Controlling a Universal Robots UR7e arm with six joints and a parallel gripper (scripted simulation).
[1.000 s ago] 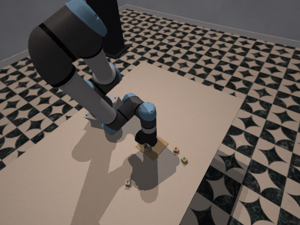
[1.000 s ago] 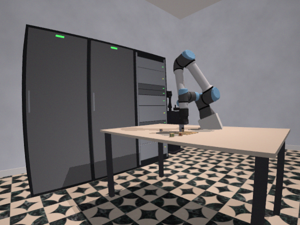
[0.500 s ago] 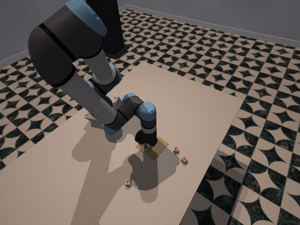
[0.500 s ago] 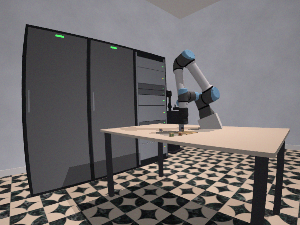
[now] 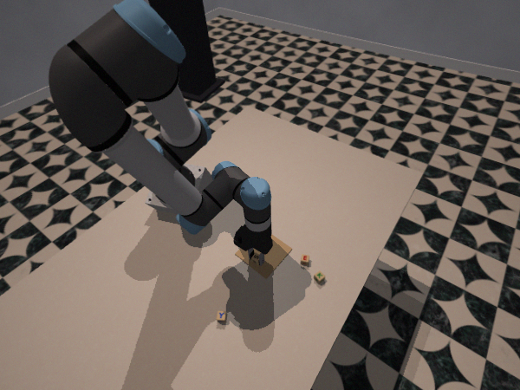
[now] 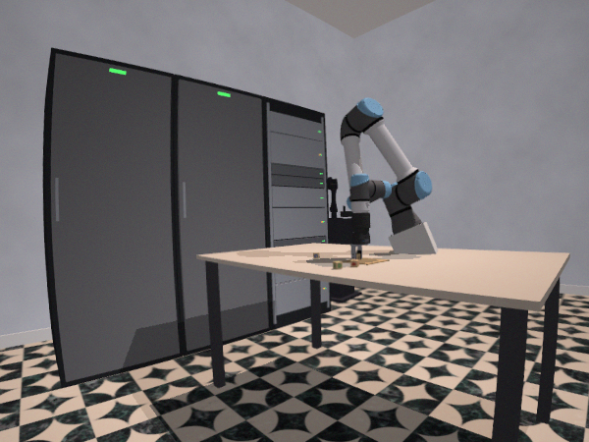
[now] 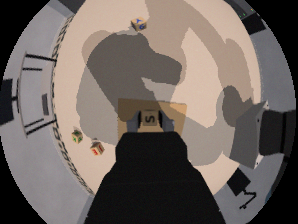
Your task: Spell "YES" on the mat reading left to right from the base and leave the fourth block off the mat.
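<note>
Right now my hand is 10 mm above the S block. Round my hand: mat 40 mm to the left, 20 mm below.
</note>
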